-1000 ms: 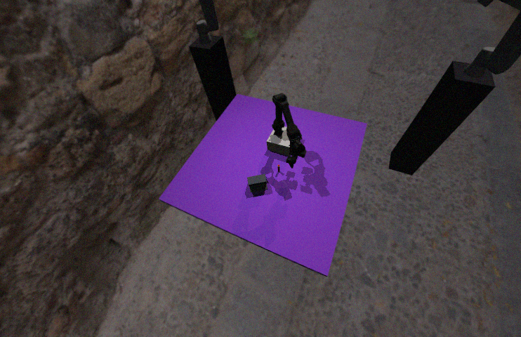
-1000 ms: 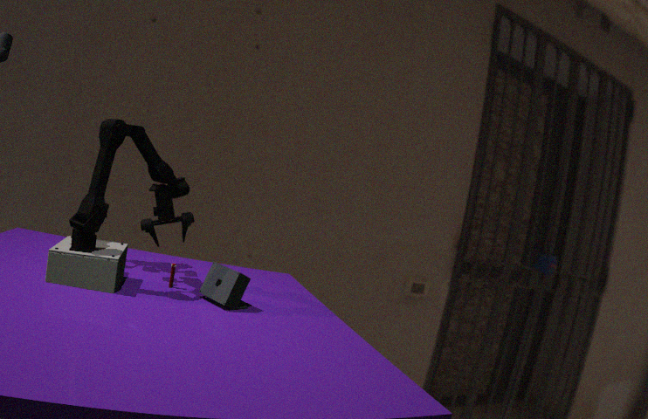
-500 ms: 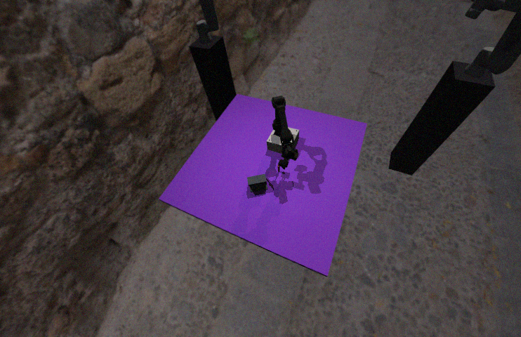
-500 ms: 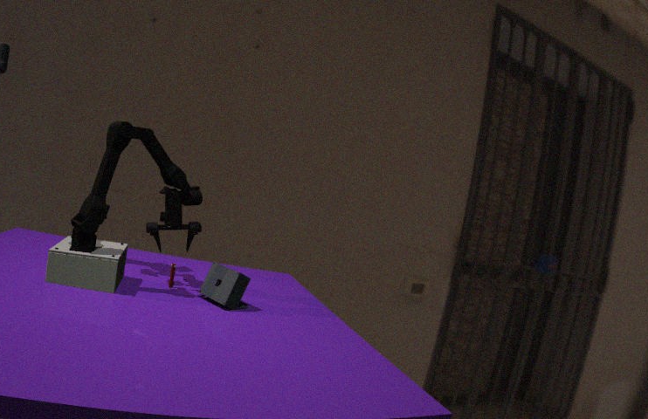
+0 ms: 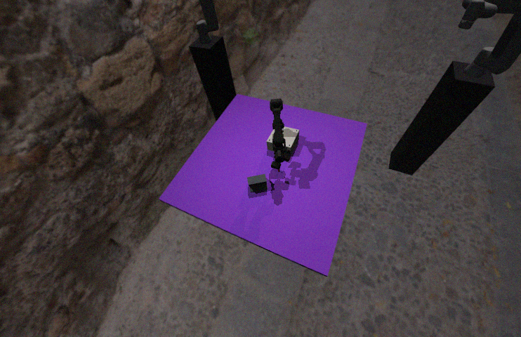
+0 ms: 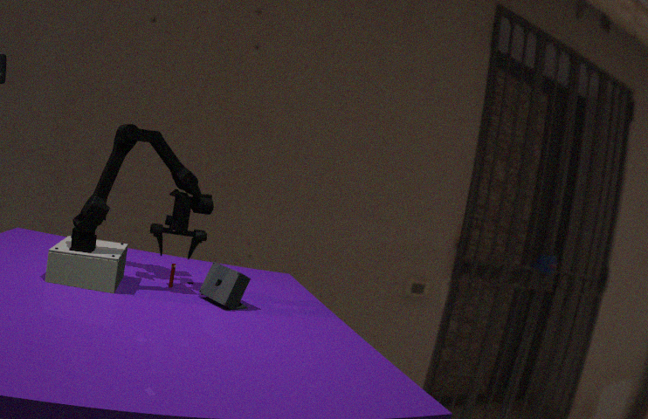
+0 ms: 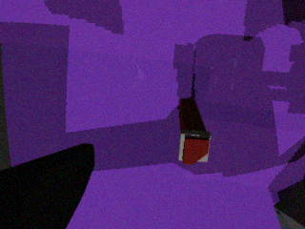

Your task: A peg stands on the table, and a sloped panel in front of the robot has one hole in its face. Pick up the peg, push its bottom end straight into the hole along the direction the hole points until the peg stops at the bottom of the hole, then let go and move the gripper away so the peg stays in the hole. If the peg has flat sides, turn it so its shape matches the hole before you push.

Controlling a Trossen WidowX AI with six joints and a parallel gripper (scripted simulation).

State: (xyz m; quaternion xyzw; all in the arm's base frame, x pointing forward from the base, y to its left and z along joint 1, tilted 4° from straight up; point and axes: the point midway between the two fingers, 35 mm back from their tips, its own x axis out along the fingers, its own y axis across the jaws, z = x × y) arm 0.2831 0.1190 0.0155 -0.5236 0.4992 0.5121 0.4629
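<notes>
Now: the red peg 4 cm below my gripper tip. Also, from my gripper tip: grey sloped panel 16 cm ahead, 11 cm to the right, 4 cm below.
</notes>
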